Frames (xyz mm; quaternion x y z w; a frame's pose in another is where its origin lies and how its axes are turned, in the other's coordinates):
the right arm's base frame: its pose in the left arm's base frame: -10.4 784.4 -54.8 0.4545 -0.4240 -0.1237 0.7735
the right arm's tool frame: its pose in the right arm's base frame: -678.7 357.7 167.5 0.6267 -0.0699 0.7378 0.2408
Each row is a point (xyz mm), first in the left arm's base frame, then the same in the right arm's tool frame.
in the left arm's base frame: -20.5 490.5 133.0
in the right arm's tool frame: -135.1 -85.3 1002.2
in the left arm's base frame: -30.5 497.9 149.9
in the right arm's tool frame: -122.9 -100.6 994.6
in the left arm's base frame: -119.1 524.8 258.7
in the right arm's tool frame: -16.2 -185.7 952.4
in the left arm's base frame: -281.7 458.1 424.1
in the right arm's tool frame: 209.3 -270.4 968.0
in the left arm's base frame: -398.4 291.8 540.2
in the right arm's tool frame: 413.6 -287.4 1080.7
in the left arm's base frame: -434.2 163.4 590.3
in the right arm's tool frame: 510.3 -278.7 1184.9
